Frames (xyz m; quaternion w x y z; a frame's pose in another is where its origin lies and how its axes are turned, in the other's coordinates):
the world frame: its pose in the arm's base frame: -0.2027 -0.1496 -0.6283 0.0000 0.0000 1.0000 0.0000
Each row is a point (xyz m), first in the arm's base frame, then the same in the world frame.
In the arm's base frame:
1: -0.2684 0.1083 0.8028
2: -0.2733 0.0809 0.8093
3: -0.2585 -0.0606 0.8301
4: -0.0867 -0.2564 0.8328
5: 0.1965 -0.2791 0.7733
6: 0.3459 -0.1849 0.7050
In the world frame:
1: 0.0657 0.2579 -1.4311
2: 0.0706 0.2305 -1.4376
3: 0.0558 0.0890 -1.4584
4: -0.1160 -0.1068 -1.4611
5: -0.3992 -0.1295 -1.4016
6: -0.5486 -0.0353 -1.3333

